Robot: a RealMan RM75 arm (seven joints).
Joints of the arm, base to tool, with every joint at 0 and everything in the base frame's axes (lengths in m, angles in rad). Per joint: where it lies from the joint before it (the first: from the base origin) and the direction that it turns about. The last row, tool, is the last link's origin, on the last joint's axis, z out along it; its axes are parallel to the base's.
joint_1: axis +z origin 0 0 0.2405
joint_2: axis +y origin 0 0 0
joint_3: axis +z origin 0 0 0.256
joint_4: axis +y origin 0 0 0
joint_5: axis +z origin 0 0 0.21
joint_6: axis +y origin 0 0 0
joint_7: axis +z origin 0 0 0.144
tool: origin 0 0 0
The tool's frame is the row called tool.
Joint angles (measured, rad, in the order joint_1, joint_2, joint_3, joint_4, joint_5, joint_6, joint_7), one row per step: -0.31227, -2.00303, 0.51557, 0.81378, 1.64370, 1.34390, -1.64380; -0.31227, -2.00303, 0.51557, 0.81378, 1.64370, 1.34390, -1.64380; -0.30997, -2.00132, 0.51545, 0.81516, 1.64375, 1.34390, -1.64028; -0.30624, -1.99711, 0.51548, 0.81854, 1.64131, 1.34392, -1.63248; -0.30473, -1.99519, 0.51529, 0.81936, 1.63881, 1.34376, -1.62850; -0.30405, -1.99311, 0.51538, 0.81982, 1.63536, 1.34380, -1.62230; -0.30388, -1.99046, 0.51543, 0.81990, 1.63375, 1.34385, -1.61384; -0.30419, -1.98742, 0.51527, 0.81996, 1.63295, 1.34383, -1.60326; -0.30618, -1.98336, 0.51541, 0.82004, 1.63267, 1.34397, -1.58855; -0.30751, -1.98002, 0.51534, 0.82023, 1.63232, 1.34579, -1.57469; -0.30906, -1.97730, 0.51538, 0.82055, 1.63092, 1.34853, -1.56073
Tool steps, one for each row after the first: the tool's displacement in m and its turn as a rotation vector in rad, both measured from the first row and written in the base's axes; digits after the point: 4 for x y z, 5 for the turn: 0.0000, 0.0000, 0.0000, 0.00000, 0.00000, 0.00000; -0.0008, -0.0007, 0.0010, 0.00210, 0.00574, 0.00023; -0.0019, -0.0015, 0.0038, 0.00862, 0.01763, -0.00164; -0.0023, -0.0019, 0.0051, 0.01263, 0.02202, -0.00271; -0.0024, -0.0019, 0.0064, 0.01744, 0.02767, -0.00595; -0.0026, -0.0018, 0.0077, 0.02146, 0.03665, -0.00995; -0.0027, -0.0016, 0.0092, 0.02574, 0.04829, -0.01495; -0.0024, -0.0008, 0.0109, 0.03066, 0.06484, -0.02351; -0.0020, -0.0003, 0.0123, 0.03458, 0.07953, -0.03240; -0.0013, 0.0002, 0.0135, 0.03867, 0.09297, -0.04270
